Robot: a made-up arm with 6 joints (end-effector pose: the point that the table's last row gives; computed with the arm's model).
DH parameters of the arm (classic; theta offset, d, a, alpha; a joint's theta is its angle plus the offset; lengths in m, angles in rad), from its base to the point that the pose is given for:
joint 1: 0 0.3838 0 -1.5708
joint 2: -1.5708 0 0.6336 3.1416
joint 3: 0 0 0 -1.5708
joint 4: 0 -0.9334 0 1.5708
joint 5: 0 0.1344 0 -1.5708
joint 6: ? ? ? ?
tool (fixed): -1.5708 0 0 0
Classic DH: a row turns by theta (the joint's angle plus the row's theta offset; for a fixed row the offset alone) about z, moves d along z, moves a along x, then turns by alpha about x.
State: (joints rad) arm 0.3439 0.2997 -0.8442 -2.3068 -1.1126 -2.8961
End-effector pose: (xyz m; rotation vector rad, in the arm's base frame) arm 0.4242 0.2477 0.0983 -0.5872 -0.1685 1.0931
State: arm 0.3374 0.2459 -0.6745 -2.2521 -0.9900 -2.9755
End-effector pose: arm 0.5724 0.2905 0.1923 -0.6582 -0.2432 1.0481
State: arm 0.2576 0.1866 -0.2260 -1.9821 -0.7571 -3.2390
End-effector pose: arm 0.8791 0.2872 0.5193 -0.8501 -0.3882 0.8908
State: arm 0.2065 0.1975 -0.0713 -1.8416 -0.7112 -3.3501
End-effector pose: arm 0.9614 0.2381 0.6323 -0.9313 -0.4081 0.8285
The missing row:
joint 6: 1.5708 0 0 1.5708
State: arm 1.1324 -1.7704 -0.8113 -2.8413 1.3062 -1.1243
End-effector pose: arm -0.1385 0.0070 0.9995 -2.1569 -0.7411 0.8031
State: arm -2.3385 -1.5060 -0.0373 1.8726 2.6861 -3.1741
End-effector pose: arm 0.4904 0.4506 1.3664 0.7120 0.9646 -0.9088
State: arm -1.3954 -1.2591 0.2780 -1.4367 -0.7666 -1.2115
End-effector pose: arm -0.0942 0.4286 1.5065 1.1907 -0.6846 0.5074
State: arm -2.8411 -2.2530 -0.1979 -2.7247 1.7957 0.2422
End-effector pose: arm 0.8752 0.1426 0.8357 -0.1770 -2.9187 -0.0885
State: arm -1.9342 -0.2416 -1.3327 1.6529 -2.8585 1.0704
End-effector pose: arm -0.1312 -0.3759 0.2328 -1.3348 -1.7339 -0.7244
